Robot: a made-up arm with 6 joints.
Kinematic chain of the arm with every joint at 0, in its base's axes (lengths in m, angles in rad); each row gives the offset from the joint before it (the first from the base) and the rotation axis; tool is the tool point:
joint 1: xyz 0 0 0.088 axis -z
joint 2: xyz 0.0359 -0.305 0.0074 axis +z
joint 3: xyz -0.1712 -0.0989 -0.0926 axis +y
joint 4: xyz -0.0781 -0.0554 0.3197 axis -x
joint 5: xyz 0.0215 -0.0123 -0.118 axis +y
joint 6: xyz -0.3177 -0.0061 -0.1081 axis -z
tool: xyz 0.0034 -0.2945 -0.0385
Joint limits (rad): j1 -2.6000..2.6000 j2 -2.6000..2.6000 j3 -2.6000..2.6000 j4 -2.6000..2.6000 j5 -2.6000..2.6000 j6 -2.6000..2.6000
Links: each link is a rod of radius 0.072 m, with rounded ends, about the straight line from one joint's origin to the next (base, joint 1, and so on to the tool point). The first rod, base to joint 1, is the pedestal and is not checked.
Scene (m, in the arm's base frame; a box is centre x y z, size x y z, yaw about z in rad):
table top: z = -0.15
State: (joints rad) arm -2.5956 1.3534 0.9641 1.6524 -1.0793 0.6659
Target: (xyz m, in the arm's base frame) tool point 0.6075 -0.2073 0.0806
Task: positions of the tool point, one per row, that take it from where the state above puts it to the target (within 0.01 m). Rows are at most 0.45 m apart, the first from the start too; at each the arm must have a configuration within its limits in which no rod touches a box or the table.
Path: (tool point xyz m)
1: -0.3963 0.9208 0.3658
2: -0.0580 1.0874 0.2481
3: 0.3355 1.0622 0.1515
4: 0.6723 0.8417 0.0857
5: 0.8537 0.4844 0.0545
6: 0.8276 0.0954 0.0555
7: 0.6075 -0.2073 0.0806

